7 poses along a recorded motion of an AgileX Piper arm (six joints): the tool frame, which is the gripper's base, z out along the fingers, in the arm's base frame.
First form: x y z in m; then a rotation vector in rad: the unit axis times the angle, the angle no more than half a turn.
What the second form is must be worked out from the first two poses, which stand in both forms.
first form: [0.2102, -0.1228, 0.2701, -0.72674, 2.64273, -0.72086]
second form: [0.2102, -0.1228, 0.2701, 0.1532, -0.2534, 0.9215, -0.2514]
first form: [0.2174, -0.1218, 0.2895, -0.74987, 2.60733, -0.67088]
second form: [0.2174, -0.1218, 0.2895, 0.1726, -0.2643, 0.9189, -0.2365]
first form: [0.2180, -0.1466, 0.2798, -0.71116, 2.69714, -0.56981]
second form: [0.2180, -0.1466, 0.2798, 0.1468, -0.2471, 0.9371, -0.1980]
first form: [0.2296, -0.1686, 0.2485, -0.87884, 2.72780, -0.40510]
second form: [0.2296, -0.1686, 0.2485, 0.1233, -0.3013, 0.9353, -0.1389]
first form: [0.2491, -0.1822, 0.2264, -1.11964, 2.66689, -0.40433]
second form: [0.2491, -0.1822, 0.2264, 0.1103, -0.3810, 0.9076, -0.1376]
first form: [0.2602, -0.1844, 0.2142, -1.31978, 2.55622, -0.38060]
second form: [0.2602, -0.1844, 0.2142, 0.1196, -0.4515, 0.8746, -0.1302]
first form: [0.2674, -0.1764, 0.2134, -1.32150, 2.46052, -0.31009]
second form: [0.2674, -0.1764, 0.2134, 0.1650, -0.4638, 0.8636, -0.1088]
